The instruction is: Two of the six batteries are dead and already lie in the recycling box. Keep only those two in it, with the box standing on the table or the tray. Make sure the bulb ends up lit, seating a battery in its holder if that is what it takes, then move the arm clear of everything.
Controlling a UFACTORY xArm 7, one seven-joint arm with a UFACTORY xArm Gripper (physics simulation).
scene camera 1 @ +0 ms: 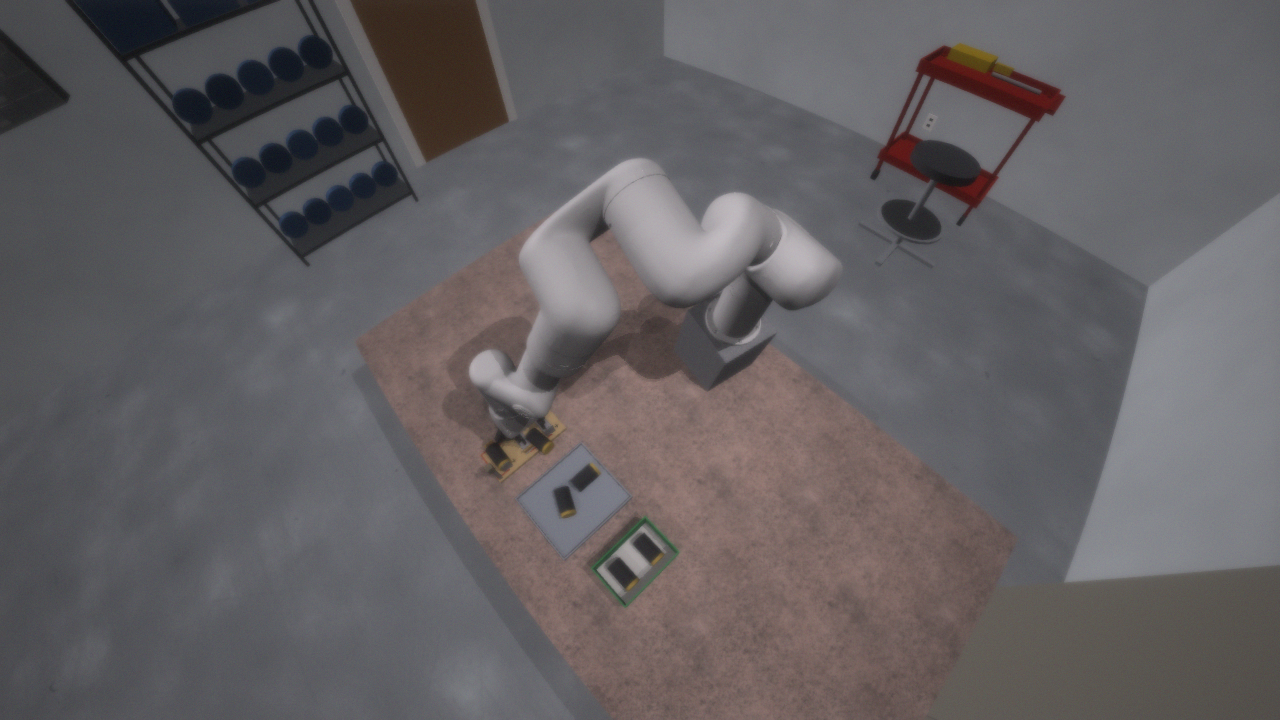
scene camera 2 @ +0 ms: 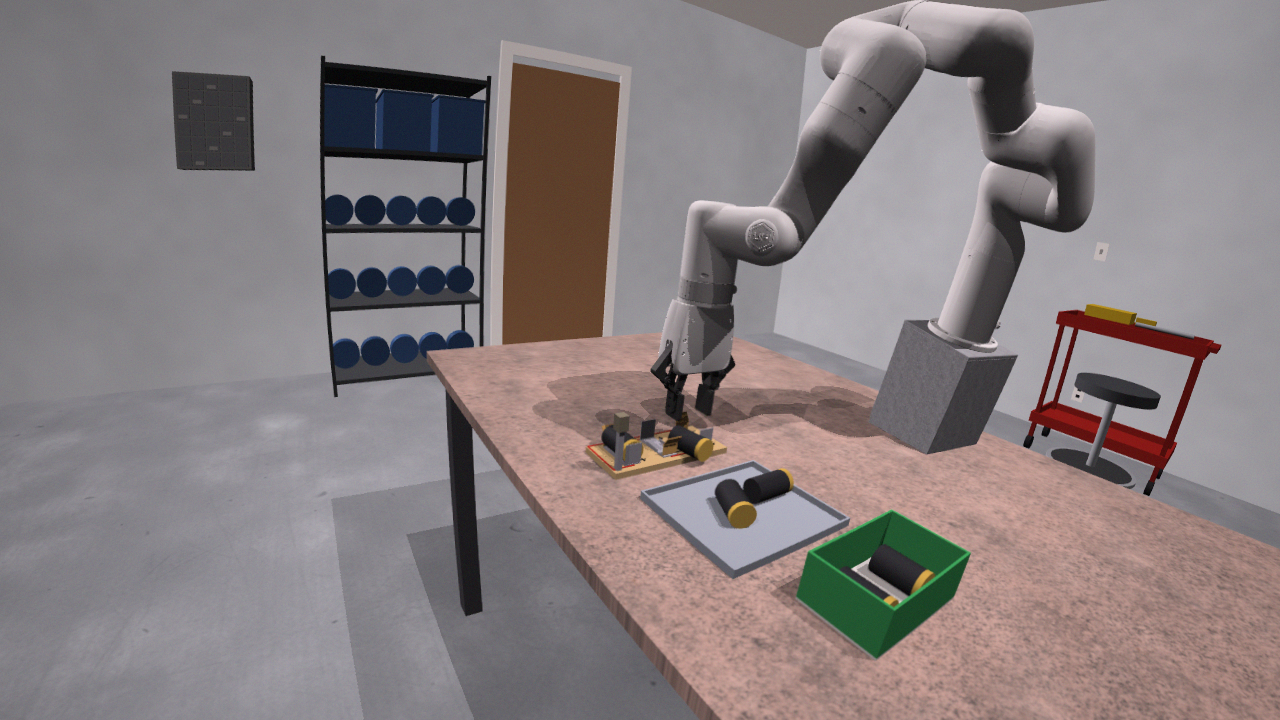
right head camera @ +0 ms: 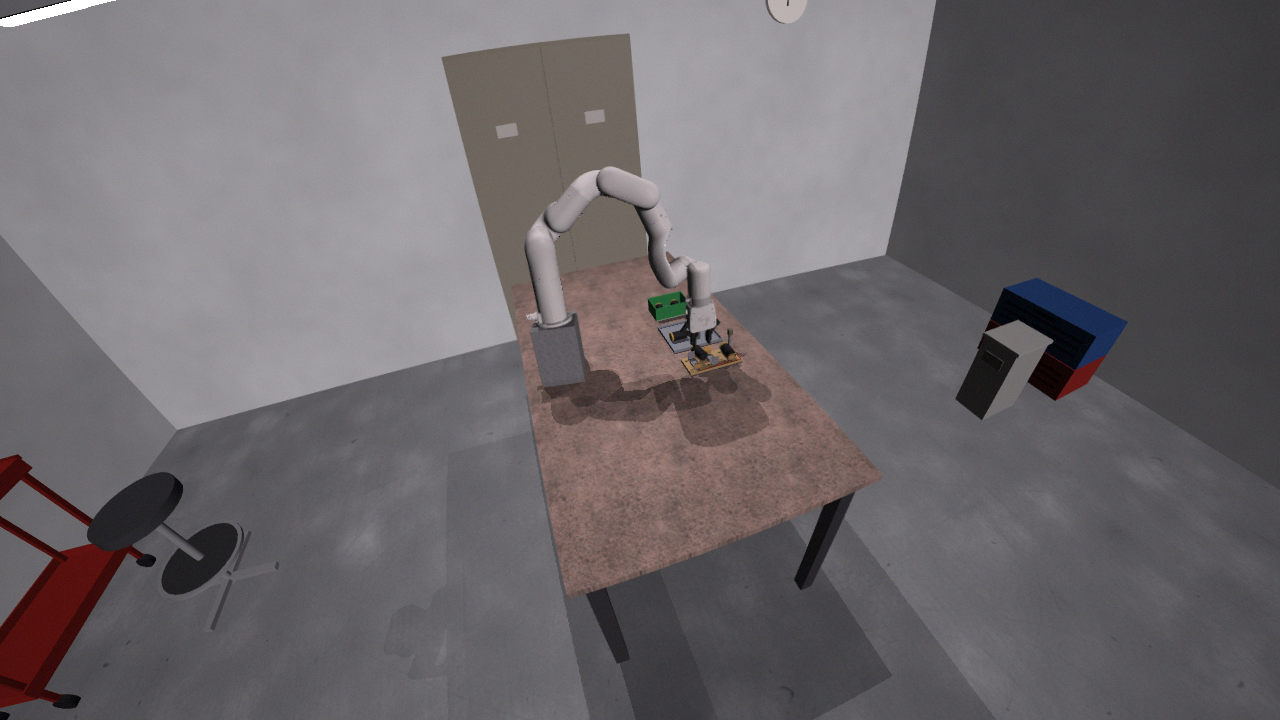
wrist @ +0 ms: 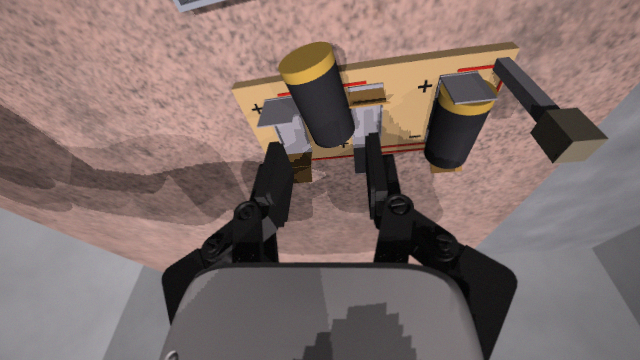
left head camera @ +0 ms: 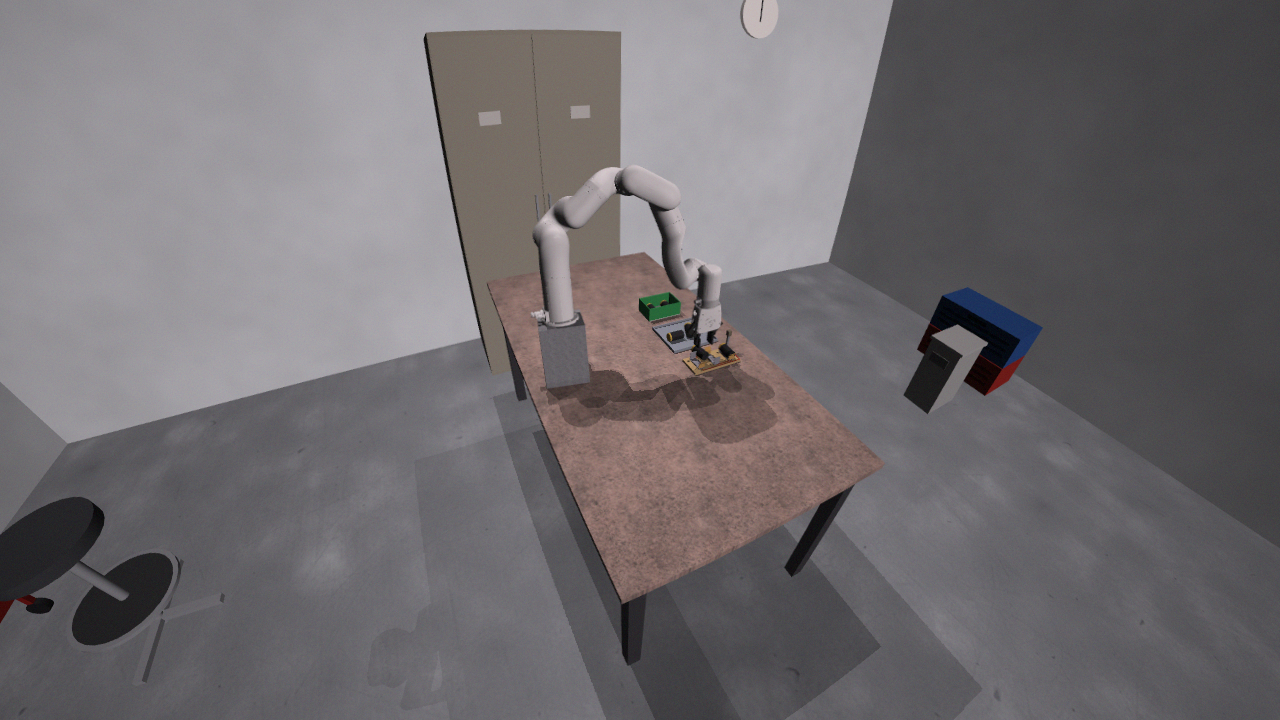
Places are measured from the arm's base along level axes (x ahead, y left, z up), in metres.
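Pixels of known places: gripper, fingertip midpoint: [scene camera 1: 531,432] [scene camera 2: 688,414] [right head camera: 700,343] [wrist: 326,154] [left head camera: 703,344]; arm's base at its link origin: [scene camera 1: 732,320] [scene camera 2: 961,337] [right head camera: 554,320] [left head camera: 560,319].
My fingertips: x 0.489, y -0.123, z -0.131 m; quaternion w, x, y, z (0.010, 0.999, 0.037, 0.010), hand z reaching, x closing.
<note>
For each thing: its top centre in the pictures, then the offset to it from my fingertips. "spot": a spot on its surface instead. Level surfaces: height alone.
- green recycling box at its top centre: [scene camera 2: 893,552] [scene camera 1: 635,560] [right head camera: 668,299] [left head camera: 659,300] dx -0.019, dy +0.360, dz -0.009 m
- grey tray at its top centre: [scene camera 2: 746,505] [scene camera 1: 572,497] [right head camera: 689,332] [left head camera: 684,332] dx +0.010, dy +0.165, dz -0.057 m
- wooden board at a spot on its surface: [wrist: 402,75] spot: dx +0.054, dy +0.014, dz -0.059 m
- bulb at its top centre: [wrist: 579,151] [scene camera 2: 621,414] [scene camera 1: 488,467] dx +0.119, dy +0.020, dz +0.023 m
- bulb's post at its top centre: [wrist: 552,120] dx +0.119, dy +0.020, dz +0.001 m
- table at its surface level: dz -0.069 m
The green recycling box [scene camera 1: 651,579] [scene camera 2: 841,607] stands on the table with two batteries inside. Two more batteries [scene camera 2: 733,503] [scene camera 2: 768,485] lie on the grey tray [scene camera 2: 733,557]. On the wooden board [wrist: 402,75], one battery [wrist: 457,132] sits in the holder nearest the bulb. Another battery [wrist: 322,107] [scene camera 2: 691,444] lies askew between the other two holders, its gold end tipped up over the board's edge; those holders look empty. The bulb [wrist: 569,135] [scene camera 2: 621,422] on its post looks dull and unlit. My gripper [wrist: 326,154] [scene camera 2: 690,411] is partly open and empty, above the board's side away from the tray.
The bulb's post [wrist: 527,90] rises at one end of the board. The tray lies between the board and the box on the table [scene camera 2: 1074,573]. The arm's grey pedestal [scene camera 2: 939,394] stands on the table's far side in scene camera 2.
</note>
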